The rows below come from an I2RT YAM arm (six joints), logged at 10 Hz.
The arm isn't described. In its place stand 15 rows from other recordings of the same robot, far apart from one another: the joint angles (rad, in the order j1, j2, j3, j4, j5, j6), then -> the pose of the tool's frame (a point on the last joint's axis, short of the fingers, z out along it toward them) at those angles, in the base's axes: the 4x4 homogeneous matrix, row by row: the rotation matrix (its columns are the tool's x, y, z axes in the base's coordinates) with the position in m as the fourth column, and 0 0 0 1 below.
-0.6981, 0.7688, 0.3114, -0.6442, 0.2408, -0.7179 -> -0.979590 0.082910 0.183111 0.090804; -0.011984 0.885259 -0.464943 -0.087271; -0.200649 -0.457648 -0.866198 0.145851; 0 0 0 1
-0.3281, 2.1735, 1.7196, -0.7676, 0.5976, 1.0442 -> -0.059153 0.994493 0.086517 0.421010; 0.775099 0.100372 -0.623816 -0.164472; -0.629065 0.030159 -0.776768 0.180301; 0 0 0 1
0.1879, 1.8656, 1.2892, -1.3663, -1.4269, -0.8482 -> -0.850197 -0.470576 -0.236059 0.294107; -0.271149 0.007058 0.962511 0.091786; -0.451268 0.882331 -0.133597 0.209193; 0 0 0 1
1.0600, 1.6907, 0.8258, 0.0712, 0.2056, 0.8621 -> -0.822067 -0.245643 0.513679 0.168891; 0.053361 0.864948 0.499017 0.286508; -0.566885 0.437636 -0.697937 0.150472; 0 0 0 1
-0.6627, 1.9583, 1.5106, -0.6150, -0.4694, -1.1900 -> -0.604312 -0.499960 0.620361 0.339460; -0.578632 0.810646 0.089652 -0.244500; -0.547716 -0.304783 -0.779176 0.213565; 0 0 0 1
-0.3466, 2.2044, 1.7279, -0.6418, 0.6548, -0.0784 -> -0.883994 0.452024 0.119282 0.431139; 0.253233 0.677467 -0.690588 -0.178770; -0.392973 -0.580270 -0.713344 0.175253; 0 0 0 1
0.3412, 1.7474, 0.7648, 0.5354, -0.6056, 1.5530 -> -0.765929 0.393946 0.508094 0.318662; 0.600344 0.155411 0.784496 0.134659; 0.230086 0.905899 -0.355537 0.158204; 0 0 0 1
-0.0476, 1.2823, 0.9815, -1.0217, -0.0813, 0.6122 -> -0.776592 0.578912 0.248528 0.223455; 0.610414 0.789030 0.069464 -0.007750; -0.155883 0.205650 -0.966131 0.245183; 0 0 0 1
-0.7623, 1.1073, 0.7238, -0.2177, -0.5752, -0.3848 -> -0.474898 0.082789 0.876138 0.184989; 0.017958 0.996270 -0.084406 -0.149857; -0.879858 -0.024351 -0.474613 0.254866; 0 0 0 1
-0.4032, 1.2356, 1.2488, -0.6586, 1.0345, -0.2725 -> -0.756823 0.652504 0.038171 0.218854; 0.173331 0.256665 -0.950831 -0.126626; -0.630218 -0.712995 -0.307349 0.370584; 0 0 0 1
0.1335, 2.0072, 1.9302, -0.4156, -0.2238, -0.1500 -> -0.415090 -0.390004 0.821947 0.470974; -0.202766 0.920391 0.334315 0.071223; -0.886897 -0.027892 -0.461124 0.342322; 0 0 0 1
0.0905, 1.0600, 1.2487, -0.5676, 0.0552, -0.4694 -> -0.310813 -0.201591 0.928847 0.221377; -0.481724 0.875847 0.028892 0.018118; -0.819352 -0.438468 -0.369335 0.408175; 0 0 0 1
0.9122, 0.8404, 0.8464, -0.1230, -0.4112, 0.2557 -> -0.313918 -0.918342 0.241045 0.107724; -0.026835 0.262359 0.964597 0.162455; -0.949071 0.296336 -0.107003 0.359179; 0 0 0 1
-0.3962, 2.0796, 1.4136, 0.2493, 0.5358, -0.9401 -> -0.836009 0.148102 0.528351 0.430244; -0.403030 0.487691 -0.774419 -0.199681; -0.372365 -0.860363 -0.348024 0.197525; 0 0 0 1
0.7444, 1.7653, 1.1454, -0.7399, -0.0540, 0.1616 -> -0.820005 -0.560219 0.117244 0.240117; -0.536939 0.823890 0.181389 0.223807; -0.198214 0.085787 -0.976397 0.171908; 0 0 0 1
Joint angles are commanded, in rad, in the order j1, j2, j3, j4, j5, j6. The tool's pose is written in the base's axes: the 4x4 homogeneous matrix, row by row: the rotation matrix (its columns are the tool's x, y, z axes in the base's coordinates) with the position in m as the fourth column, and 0 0 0 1 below. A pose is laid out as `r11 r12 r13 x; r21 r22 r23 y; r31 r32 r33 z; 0 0 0 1`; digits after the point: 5 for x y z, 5 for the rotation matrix.
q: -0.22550 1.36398 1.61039 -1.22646 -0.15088 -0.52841
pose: -0.76940 -0.28768 0.57032 0.24445; -0.33488 0.94197 0.02338 -0.05059; -0.54395 -0.17300 -0.82109 0.39913; 0 0 0 1
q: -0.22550 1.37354 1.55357 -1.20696 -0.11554 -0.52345
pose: -0.80433 -0.27491 0.52676 0.24960; -0.32492 0.94574 -0.00256 -0.05305; -0.49747 -0.17322 -0.85001 0.38170; 0 0 0 1
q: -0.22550 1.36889 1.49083 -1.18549 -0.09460 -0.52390
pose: -0.82667 -0.27219 0.49248 0.25037; -0.32132 0.94683 -0.01606 -0.05399; -0.46192 -0.17152 -0.87018 0.36583; 0 0 0 1
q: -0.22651 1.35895 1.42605 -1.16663 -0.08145 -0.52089
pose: -0.84656 -0.26915 0.45922 0.24877; -0.31390 0.94919 -0.02234 -0.05436; -0.42988 -0.16306 -0.88804 0.35034; 0 0 0 1
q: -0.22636 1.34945 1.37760 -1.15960 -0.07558 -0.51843
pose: -0.86144 -0.26982 0.43026 0.24601; -0.30864 0.95093 -0.02161 -0.05390; -0.40332 -0.15141 -0.90245 0.33883; 0 0 0 1
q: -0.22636 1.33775 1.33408 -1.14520 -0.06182 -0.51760
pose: -0.87121 -0.26665 0.41217 0.24324; -0.30613 0.95147 -0.03153 -0.05376; -0.38376 -0.15365 -0.91056 0.32954; 0 0 0 1
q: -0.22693 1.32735 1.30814 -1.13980 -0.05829 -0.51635
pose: -0.87617 -0.26527 0.40243 0.24046; -0.30352 0.95225 -0.03313 -0.05340; -0.37442 -0.15118 -0.91485 0.32462; 0 0 0 1
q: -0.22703 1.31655 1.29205 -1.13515 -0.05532 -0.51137
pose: -0.87833 -0.25986 0.40125 0.23796; -0.29859 0.95371 -0.03595 -0.05295; -0.37334 -0.15138 -0.91526 0.32258; 0 0 0 1
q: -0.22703 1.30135 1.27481 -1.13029 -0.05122 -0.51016
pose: -0.87842 -0.25694 0.40293 0.23454; -0.29759 0.95383 -0.04054 -0.05231; -0.37391 -0.15552 -0.91433 0.32115; 0 0 0 1
